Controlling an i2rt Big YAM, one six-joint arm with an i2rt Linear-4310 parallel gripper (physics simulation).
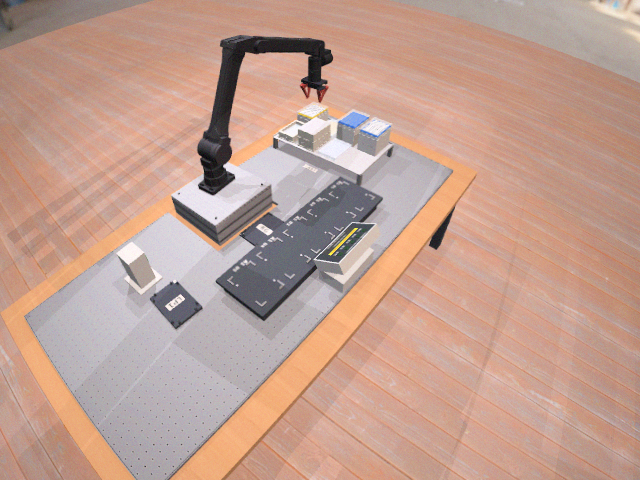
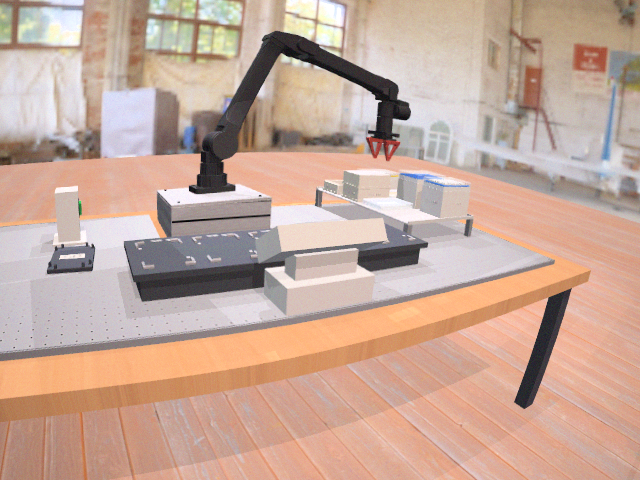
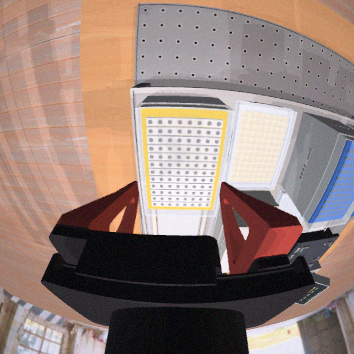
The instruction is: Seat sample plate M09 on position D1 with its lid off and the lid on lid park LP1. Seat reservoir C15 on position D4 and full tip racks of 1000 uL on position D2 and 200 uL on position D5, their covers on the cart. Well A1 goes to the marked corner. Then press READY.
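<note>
My gripper (image 1: 313, 99) (image 2: 381, 157) (image 3: 178, 187) is open and empty, above the cart (image 1: 359, 165) (image 2: 408, 217). Below it stands a yellow-rimmed tip rack (image 1: 312, 111) (image 3: 185, 160). Beside that lies a plate with cream wells (image 3: 262, 145). A solid-blue-topped rack (image 1: 353, 120) (image 3: 335, 187) and a blue-rimmed, white-topped rack (image 1: 375, 134) (image 2: 447, 198) stand further along. A beige box (image 1: 314, 134) (image 2: 364, 184) and a low tray-like piece (image 1: 290, 132) stand on the near side. Labels on these are unreadable. The dark deck (image 1: 297, 258) (image 2: 170, 264) holds no labware on its visible positions. Lid park LP1 (image 1: 188, 307) is bare.
A beige display (image 1: 347, 242) (image 2: 330, 237) stands at the deck's front edge. A beige post (image 1: 136, 266) (image 2: 67, 214) with a green button (image 2: 80, 207) stands beside LP1. A dark labelled pad (image 1: 253, 235) lies between arm base (image 1: 222, 198) and deck. A white flat piece (image 1: 334, 148) lies on the cart.
</note>
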